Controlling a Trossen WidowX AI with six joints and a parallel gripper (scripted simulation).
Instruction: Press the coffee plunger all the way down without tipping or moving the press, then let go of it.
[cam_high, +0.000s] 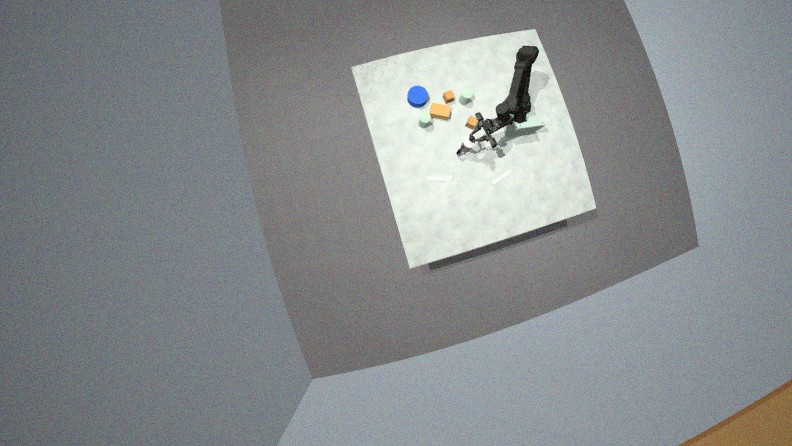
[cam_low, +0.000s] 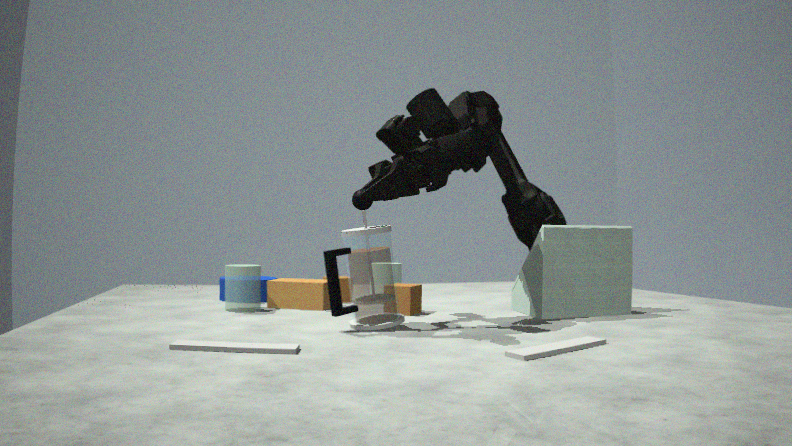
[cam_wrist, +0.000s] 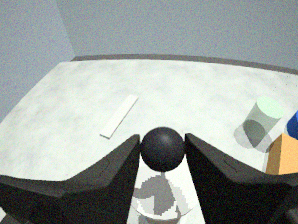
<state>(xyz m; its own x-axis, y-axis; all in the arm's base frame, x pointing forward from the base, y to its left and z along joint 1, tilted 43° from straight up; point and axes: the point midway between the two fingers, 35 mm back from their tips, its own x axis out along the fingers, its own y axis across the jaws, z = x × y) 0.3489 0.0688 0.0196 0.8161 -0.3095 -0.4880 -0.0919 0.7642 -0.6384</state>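
Right now my gripper tip is 100 mm above the coffee press. Also, from my gripper tip: blue disc: 390 mm to the right, 170 mm below, 130 mm ahead.
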